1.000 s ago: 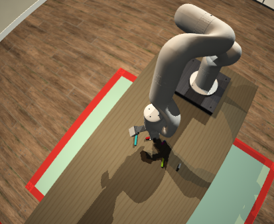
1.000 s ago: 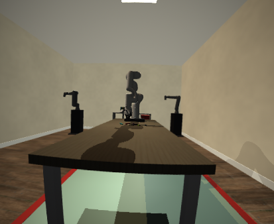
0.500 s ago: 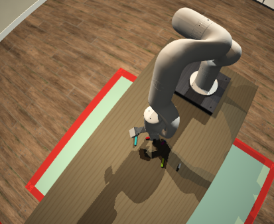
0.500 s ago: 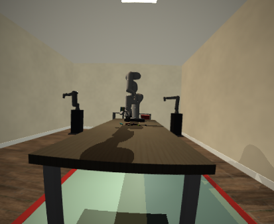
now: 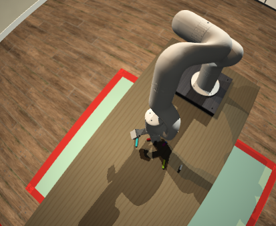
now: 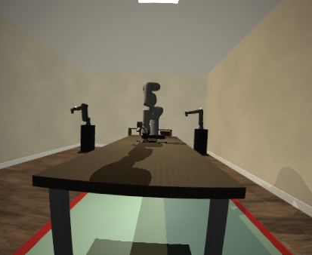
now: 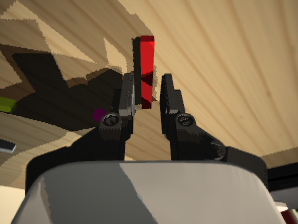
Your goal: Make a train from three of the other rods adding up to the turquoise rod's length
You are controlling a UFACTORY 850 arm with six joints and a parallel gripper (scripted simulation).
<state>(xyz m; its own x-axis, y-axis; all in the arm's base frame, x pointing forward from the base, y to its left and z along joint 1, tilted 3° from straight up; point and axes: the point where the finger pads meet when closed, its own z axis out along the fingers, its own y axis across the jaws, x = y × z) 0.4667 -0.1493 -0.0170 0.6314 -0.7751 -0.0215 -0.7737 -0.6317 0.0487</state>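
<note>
Now: the red rod 30 mm below my hand. The rest, counted from my hand: turquoise rod (40 mm ahead, 80 mm to the right, 30 mm below); blue rod (10 mm behind, 80 mm to the left, 30 mm below); magenta rod (70 mm to the left, 30 mm below).
</note>
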